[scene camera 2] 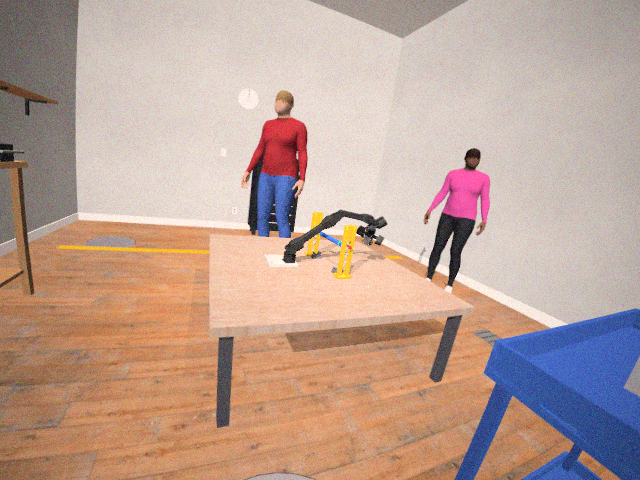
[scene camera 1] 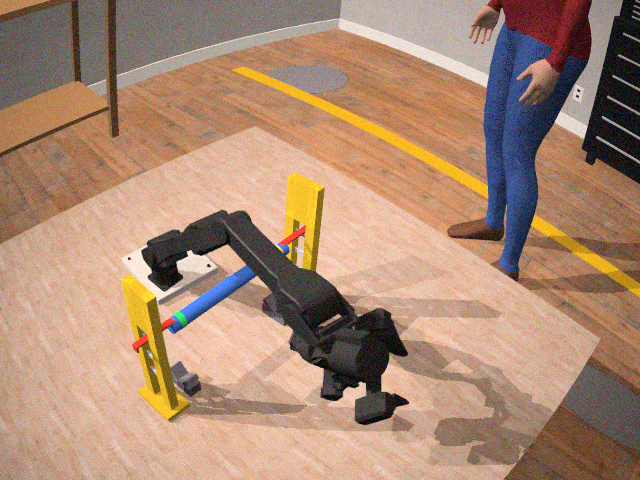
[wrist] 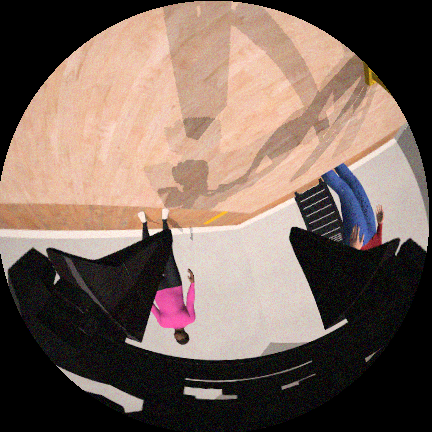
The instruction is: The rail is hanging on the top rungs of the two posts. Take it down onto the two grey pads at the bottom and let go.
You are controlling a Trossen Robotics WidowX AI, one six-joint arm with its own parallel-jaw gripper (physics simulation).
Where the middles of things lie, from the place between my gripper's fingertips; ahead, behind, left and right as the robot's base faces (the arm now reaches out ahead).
Right now my hand is 35 cm past the blue rail (scene camera 1: 179,320), 4 cm to the left of it and 2 cm below it.
